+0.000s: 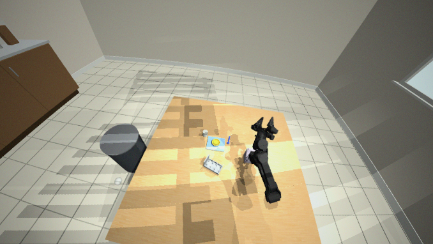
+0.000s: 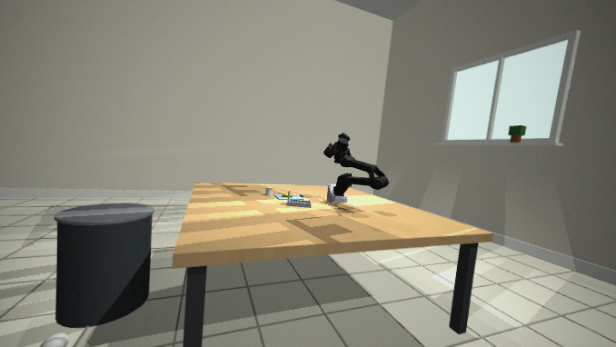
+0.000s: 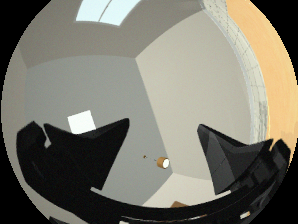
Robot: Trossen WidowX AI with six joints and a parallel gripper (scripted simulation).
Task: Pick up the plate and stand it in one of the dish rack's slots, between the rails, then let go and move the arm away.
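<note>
Now: gripper tip 29 cm short of the yellow plate, 2 cm to the right of it and 38 cm above it. Round my gripper tip: light blue cloth: 29 cm ahead, 2 cm to the left, 39 cm below; grey dish rack: 28 cm ahead, 23 cm to the left, 37 cm below; blue spoon: 19 cm ahead, 3 cm to the right, 39 cm below.
</note>
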